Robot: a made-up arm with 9 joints. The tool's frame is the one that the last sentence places.
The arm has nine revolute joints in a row. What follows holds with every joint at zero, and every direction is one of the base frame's. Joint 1 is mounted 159.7 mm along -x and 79.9 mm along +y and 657.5 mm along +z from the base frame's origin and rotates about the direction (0.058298, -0.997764, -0.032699). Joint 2 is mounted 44.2 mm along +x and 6.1 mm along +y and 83 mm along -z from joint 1 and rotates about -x. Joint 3 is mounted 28.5 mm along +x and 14.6 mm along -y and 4 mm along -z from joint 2 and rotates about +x. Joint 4 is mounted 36.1 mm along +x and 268.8 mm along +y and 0.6 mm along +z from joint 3 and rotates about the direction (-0.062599, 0.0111, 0.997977). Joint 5 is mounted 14.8 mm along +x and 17.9 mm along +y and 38.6 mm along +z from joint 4 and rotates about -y. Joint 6 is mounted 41.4 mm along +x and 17.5 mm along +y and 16.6 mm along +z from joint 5 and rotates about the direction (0.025, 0.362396, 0.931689). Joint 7 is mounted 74.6 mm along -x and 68.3 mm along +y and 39.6 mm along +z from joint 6 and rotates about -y. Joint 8 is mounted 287.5 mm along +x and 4.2 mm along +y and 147.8 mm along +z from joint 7 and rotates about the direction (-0.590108, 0.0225, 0.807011). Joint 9 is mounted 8.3 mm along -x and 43.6 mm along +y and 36.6 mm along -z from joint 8 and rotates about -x. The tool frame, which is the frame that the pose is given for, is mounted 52.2 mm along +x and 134.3 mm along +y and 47.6 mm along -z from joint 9; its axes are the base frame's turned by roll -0.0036, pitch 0.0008 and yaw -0.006 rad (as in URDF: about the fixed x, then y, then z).
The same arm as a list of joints. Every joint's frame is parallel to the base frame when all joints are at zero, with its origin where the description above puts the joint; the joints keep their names.
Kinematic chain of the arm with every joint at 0, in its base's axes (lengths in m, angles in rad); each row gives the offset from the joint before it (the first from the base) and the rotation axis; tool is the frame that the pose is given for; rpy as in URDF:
joint 1: xyz -0.1597 0.0799 0.6575 axis 0.058298 -0.997764 -0.032699
joint 2: xyz 0.0442 0.0061 -0.0830 axis -x
joint 3: xyz 0.0285 -0.0146 -0.0040 axis +x
joint 4: xyz 0.0361 0.2688 0.0006 axis -0.062599 0.0111 0.997977
joint 5: xyz 0.0148 0.0179 0.0386 axis -y
joint 6: xyz 0.0414 0.0175 0.0166 axis 0.025 0.362396 0.931689
joint 7: xyz -0.0746 0.0683 0.0396 axis -y
joint 8: xyz 0.2875 0.0042 0.1478 axis -0.590108 0.0225 0.807011
joint 9: xyz -0.0083 0.0436 -0.0366 axis -x
tool: xyz 0.0522 0.1343 -0.0476 rpy -0.0036 0.0008 -0.0060

